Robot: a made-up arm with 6 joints.
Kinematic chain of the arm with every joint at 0, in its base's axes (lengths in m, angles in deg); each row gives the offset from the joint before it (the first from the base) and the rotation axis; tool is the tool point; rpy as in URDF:
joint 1: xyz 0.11 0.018 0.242 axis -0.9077 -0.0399 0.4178
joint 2: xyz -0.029 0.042 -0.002 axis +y
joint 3: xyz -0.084 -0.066 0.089 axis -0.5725 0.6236 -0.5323
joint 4: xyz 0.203 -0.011 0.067 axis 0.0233 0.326 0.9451
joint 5: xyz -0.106 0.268 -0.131 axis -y
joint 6: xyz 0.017 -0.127 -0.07 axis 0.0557 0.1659 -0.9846
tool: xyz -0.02 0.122 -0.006 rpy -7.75 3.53 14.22
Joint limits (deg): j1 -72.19..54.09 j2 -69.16..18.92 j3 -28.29..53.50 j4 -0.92..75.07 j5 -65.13..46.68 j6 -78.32..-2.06
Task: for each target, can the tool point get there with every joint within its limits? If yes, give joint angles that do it. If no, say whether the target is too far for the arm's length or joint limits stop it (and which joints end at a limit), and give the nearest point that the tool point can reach.
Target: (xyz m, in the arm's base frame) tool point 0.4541 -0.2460 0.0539
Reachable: no: joint limits stop it (at a limit: joint 1, joint 3, joint 4, joint 5) | nearest point 0.2431 -0.0987 0.1532 | short by 0.276 m
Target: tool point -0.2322 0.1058 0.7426
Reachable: no: joint limits stop it (at a limit: joint 1, joint 3, joint 4) | nearest point -0.0860 0.0498 0.5373 | short by 0.258 m
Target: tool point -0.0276 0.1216 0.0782
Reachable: yes | joints 34.25 -46.55 -22.04 14.08 6.45 -16.79
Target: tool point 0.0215 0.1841 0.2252
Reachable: yes | joints -39.65 -8.12 12.63 7.18 7.50 -67.48
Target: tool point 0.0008 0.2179 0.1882
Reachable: yes | joints 6.18 -17.37 -15.83 13.26 14.80 -13.54
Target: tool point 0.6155 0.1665 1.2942
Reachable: no: too far | nearest point 0.2172 0.0538 0.5091 | short by 0.888 m
